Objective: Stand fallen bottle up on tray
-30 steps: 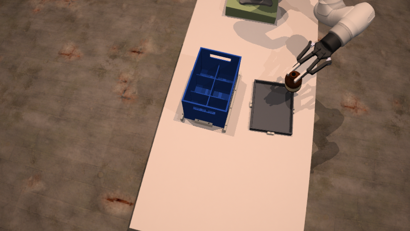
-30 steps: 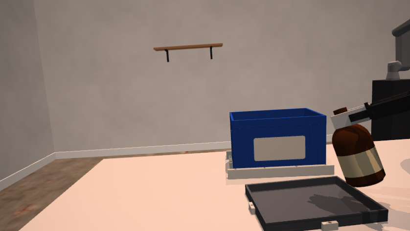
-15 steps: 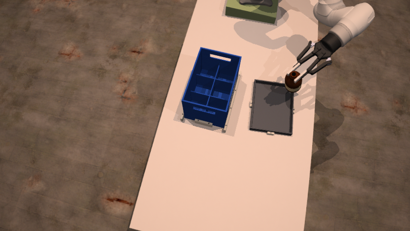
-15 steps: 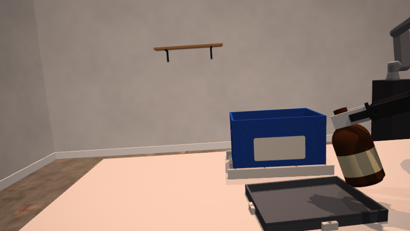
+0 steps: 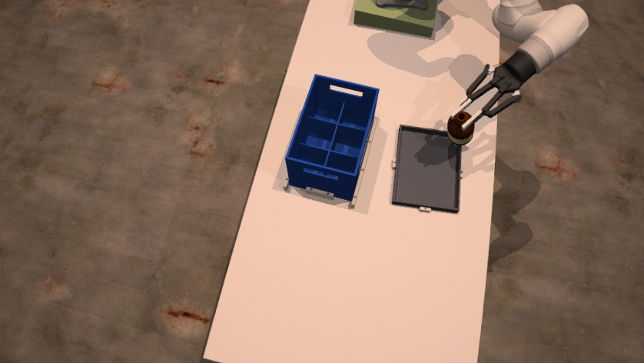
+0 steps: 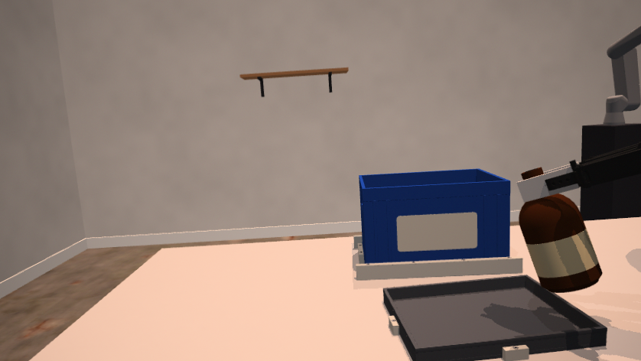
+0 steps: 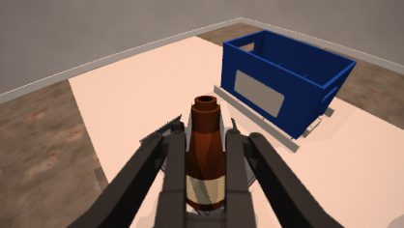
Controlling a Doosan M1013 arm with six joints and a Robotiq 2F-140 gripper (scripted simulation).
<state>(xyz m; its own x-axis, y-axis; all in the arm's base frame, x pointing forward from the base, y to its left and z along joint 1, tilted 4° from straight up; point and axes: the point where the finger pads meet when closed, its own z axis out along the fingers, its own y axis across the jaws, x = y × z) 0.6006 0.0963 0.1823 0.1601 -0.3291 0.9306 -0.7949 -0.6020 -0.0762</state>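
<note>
The brown bottle is 60 mm below my hand. Round my hand: blue crate: 340 mm to the right, 130 mm below, 10 mm ahead; then dark grey tray: 200 mm below, 70 mm to the right, 60 mm ahead.
</note>
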